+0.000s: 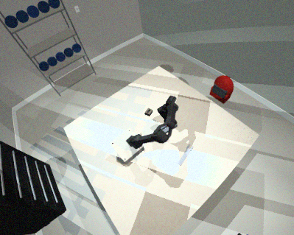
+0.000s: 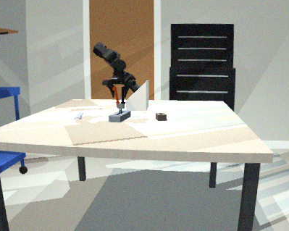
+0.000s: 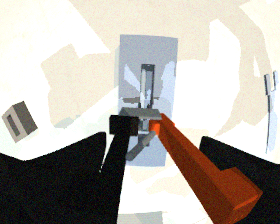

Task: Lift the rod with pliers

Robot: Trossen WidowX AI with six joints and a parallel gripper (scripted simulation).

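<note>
My gripper tip is 110 mm above the grey channel block. The rest, counted from my gripper tip: holster 20 mm ahead, 240 mm to the left, 110 mm below; then flat forked metal piece 50 mm behind, 260 mm to the right, 120 mm below.
</note>
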